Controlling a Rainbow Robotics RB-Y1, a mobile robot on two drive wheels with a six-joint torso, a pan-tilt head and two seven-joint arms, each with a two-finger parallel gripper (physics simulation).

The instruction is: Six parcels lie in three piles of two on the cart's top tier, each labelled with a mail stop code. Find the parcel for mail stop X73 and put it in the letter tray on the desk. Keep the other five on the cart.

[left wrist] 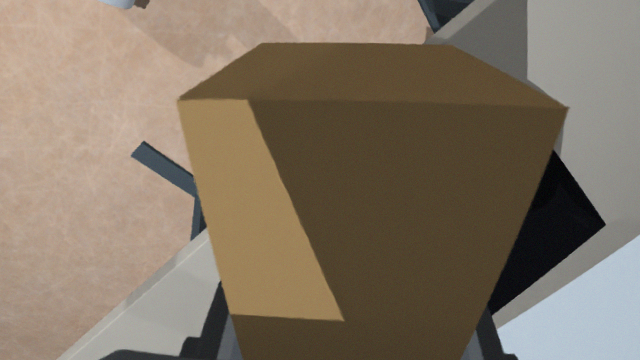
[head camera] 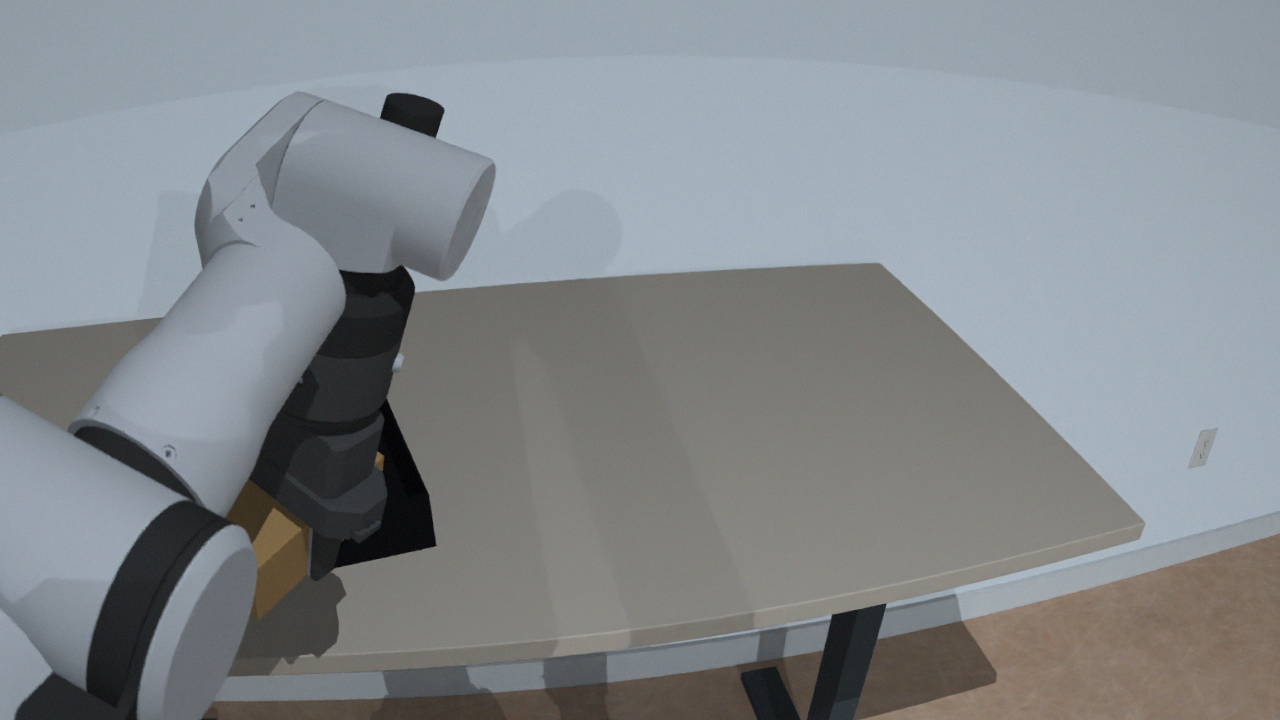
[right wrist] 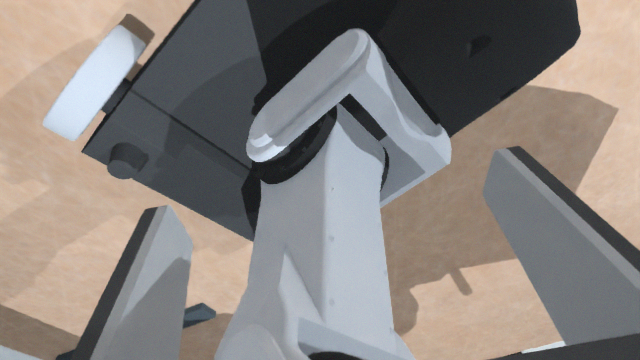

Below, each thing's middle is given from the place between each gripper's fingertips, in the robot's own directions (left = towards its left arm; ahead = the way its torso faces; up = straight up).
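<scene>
Looking at the black letter tray (head camera: 407, 525), I see that my left gripper is 330 mm short of it and 180 mm to the right of it, and also 160 mm above it.
My right hand, measured from the black letter tray, is 86 cm short of it, 66 cm to the right of it and 40 cm below it.
</scene>
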